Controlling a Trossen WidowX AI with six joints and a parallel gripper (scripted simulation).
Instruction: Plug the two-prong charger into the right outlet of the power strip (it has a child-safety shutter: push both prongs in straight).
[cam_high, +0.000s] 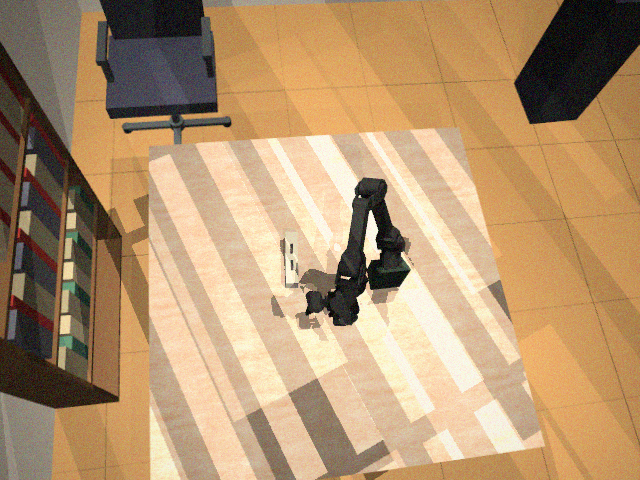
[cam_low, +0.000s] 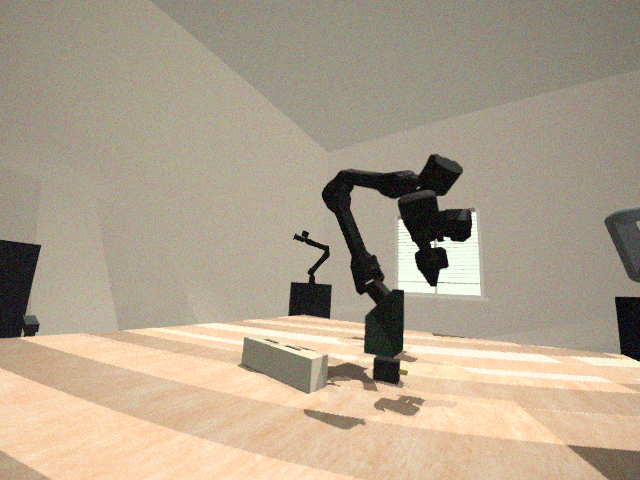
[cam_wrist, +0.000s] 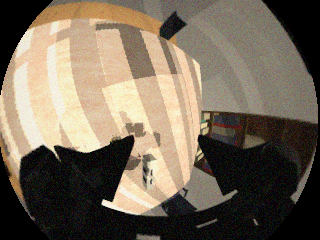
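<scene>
Now: gripper tip 80 mm past the dark charger, 70 mm to the left of it and 190 mm above it.
</scene>
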